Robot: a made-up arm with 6 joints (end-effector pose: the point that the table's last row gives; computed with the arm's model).
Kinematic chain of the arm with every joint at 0, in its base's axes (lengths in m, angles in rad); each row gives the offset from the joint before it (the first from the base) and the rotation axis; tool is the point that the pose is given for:
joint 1: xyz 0 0 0.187 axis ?
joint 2: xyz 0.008 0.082 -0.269 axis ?
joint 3: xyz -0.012 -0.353 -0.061 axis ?
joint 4: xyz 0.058 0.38 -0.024 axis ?
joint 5: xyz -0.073 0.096 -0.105 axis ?
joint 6: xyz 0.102 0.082 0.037 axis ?
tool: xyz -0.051 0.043 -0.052
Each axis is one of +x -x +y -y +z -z.
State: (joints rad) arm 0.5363 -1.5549 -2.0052 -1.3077 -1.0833 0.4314
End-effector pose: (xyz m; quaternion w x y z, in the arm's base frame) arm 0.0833 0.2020 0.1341 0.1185 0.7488 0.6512 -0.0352
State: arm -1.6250 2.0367 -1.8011 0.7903 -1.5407 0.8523
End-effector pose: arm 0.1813 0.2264 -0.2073 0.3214 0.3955 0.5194 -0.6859
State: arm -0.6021 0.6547 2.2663 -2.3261 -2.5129 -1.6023
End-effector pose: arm 0.0616 -0.0440 -0.2249 0.1724 0.5887 0.6310 -0.4750
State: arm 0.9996 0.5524 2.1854 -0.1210 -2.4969 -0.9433
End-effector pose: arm 0.0130 0.1419 -0.1996 0.0794 0.7499 0.6544 -0.0560
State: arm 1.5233 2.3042 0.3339 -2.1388 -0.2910 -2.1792
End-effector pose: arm -0.2413 -0.0187 -0.0822 0.2009 -0.8161 0.4605 0.2855
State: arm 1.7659 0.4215 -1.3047 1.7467 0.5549 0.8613
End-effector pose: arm 0.1570 -0.0748 -0.2416 0.1046 0.4369 0.4506 -0.7714
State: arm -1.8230 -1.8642 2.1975 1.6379 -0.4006 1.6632
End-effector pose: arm -0.0986 -0.1621 -0.2331 0.1365 0.5967 -0.1864 0.7685
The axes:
joint 1: +z
joint 2: -x
joint 3: -y
joint 4: -x
joint 5: -z
joint 6: -y

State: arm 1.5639 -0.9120 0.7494 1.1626 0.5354 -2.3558
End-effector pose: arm -0.2052 0.2069 -0.0625 0.5459 -0.1265 0.8117 0.1645
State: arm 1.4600 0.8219 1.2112 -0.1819 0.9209 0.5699
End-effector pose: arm -0.1778 0.1986 -0.1821 0.5323 0.4852 -0.5992 0.3495
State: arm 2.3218 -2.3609 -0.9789 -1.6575 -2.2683 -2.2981
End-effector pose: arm 0.0406 -0.0256 -0.1564 0.3701 -0.6761 -0.3052 -0.5593
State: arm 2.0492 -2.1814 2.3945 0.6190 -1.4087 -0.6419
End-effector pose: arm -0.1374 0.1670 0.0140 0.8429 0.1523 0.2074 0.4726
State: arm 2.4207 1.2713 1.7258 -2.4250 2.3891 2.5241
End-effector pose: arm -0.0612 0.0232 -0.2563 0.2423 0.5820 -0.4826 0.6080
